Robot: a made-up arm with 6 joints.
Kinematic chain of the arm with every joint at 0, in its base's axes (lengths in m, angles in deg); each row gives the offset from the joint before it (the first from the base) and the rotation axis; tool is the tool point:
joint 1: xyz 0 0 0.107 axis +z
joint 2: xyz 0 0.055 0 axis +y
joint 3: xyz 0 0 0.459 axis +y
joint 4: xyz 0 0 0.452 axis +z
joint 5: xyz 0 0 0 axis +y
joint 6: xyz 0 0 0.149 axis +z
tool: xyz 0 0 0
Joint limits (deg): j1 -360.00..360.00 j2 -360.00..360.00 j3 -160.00..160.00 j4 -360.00..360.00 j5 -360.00..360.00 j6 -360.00..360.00
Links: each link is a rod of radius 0.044 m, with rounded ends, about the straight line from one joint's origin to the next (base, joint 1, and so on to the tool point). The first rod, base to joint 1, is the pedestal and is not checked.
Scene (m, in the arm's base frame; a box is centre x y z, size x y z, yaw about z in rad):
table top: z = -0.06
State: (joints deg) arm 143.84 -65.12 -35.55 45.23 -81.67 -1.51
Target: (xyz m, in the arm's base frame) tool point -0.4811 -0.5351 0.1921
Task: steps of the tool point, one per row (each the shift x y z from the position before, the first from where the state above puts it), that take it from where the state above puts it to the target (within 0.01 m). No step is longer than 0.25 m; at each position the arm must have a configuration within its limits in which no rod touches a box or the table.
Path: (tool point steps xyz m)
1: -0.1478 -0.1486 0.0114
2: -0.1768 -0.1051 0.0115
3: -0.1935 -0.0567 0.0116
4: -0.1972 -0.0064 0.0117
5: -0.1879 0.0423 0.0118
6: -0.1672 0.0861 0.0118
7: -0.1365 0.1222 0.0119

